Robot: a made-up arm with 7 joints.
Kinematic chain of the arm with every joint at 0, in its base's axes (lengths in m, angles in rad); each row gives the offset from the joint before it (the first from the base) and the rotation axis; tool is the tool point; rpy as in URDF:
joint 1: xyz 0.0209 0.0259 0.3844 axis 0 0.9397 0.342
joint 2: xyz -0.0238 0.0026 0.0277 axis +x
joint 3: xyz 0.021 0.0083 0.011 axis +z
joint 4: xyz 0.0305 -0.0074 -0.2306 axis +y
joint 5: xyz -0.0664 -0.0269 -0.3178 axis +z
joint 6: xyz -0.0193 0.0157 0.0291 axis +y
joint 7: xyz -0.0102 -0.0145 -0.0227 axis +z
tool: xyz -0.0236 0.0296 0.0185 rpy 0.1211 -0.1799 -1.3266
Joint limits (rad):
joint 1: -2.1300..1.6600
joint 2: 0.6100..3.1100
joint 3: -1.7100..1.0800
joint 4: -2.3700..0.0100
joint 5: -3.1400..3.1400
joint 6: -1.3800..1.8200
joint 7: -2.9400..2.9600
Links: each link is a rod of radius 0.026 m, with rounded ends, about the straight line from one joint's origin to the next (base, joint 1, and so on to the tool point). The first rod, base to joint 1, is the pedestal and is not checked.
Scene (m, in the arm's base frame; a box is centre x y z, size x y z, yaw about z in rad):
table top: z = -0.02
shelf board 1: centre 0.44 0 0.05 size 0.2 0.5 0.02 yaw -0.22
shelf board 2: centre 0.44 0 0.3 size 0.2 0.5 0.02 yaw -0.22
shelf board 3: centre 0.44 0 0.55 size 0.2 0.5 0.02 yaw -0.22
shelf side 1: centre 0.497 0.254 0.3 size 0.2 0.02 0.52 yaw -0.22
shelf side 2: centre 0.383 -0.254 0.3 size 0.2 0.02 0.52 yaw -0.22
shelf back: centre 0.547 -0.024 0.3 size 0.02 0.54 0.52 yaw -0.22
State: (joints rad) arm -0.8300 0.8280 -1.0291 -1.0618 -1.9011 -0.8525 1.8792
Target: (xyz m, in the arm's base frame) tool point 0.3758 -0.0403 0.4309
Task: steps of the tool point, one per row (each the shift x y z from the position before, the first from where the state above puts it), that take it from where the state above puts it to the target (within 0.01 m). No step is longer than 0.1 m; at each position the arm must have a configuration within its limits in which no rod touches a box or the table.
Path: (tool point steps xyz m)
1: -0.0312 -0.0142 0.0078
2: -0.0466 -0.0145 -0.0017
3: -0.0595 -0.0127 -0.0044
4: -0.0687 -0.0116 0.0001
5: -0.0723 -0.0129 0.0107
6: 0.0452 -0.0264 0.0677
7: 0.0151 -0.0234 0.0784
8: -0.0135 -0.0165 0.0768
9: 0.0479 -0.0143 0.0143
10: 0.0496 -0.0094 0.0013
11: 0.0467 -0.0086 -0.0156

